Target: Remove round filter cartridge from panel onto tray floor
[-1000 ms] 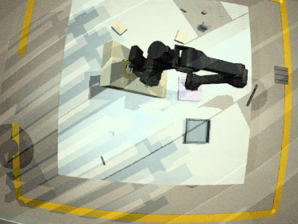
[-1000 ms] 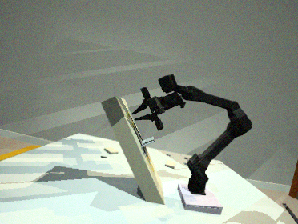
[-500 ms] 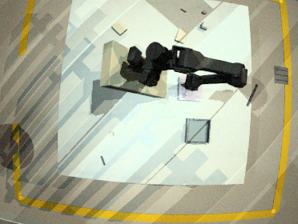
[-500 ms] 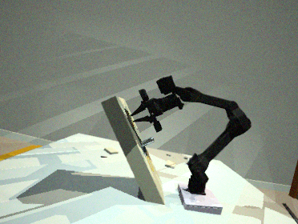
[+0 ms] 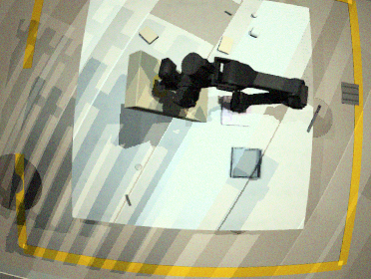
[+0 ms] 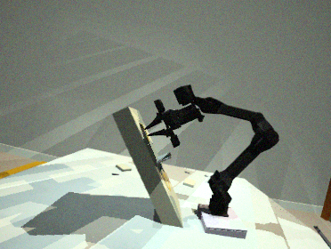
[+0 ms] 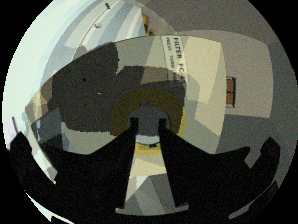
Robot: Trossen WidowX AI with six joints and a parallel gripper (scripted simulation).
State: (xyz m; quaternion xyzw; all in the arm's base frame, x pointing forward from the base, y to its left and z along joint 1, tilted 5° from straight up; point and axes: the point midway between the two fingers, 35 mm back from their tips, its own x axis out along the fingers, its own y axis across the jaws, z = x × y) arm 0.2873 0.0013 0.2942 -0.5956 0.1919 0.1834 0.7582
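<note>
Right now my gripper tip is 2 cm short of the round filter cartridge and 1 cm above it. The rest, counted from my gripper tip: tray (41 cm behind, 27 cm to the left, 27 cm below).
</note>
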